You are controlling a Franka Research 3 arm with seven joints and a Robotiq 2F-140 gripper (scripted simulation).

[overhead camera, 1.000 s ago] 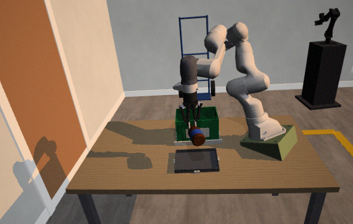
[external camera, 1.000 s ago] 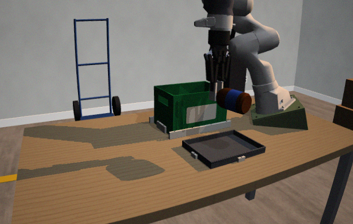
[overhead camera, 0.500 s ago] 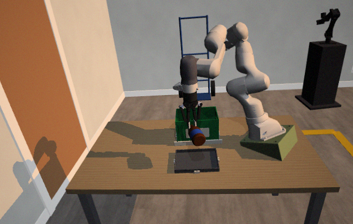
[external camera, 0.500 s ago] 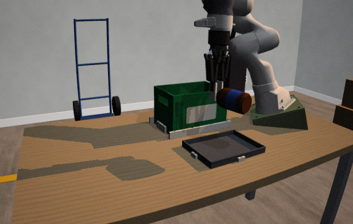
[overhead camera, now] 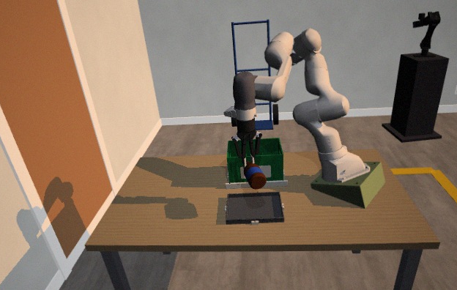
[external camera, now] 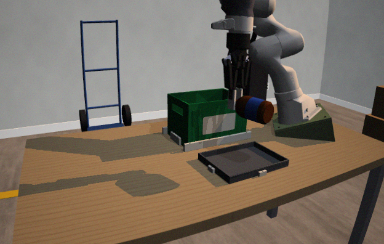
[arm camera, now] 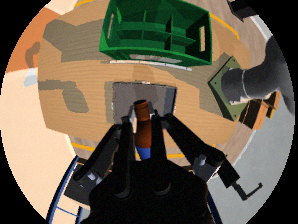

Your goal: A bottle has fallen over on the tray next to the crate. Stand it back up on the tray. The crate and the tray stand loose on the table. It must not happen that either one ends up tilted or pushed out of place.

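My gripper is now 1 cm past the bottle, 5 cm to the right of it and 2 cm above it. The rest, counted from my hand: green crate 5 cm behind, 22 cm to the right, 13 cm below; then tray 1 cm behind, 6 cm to the left, 20 cm below.
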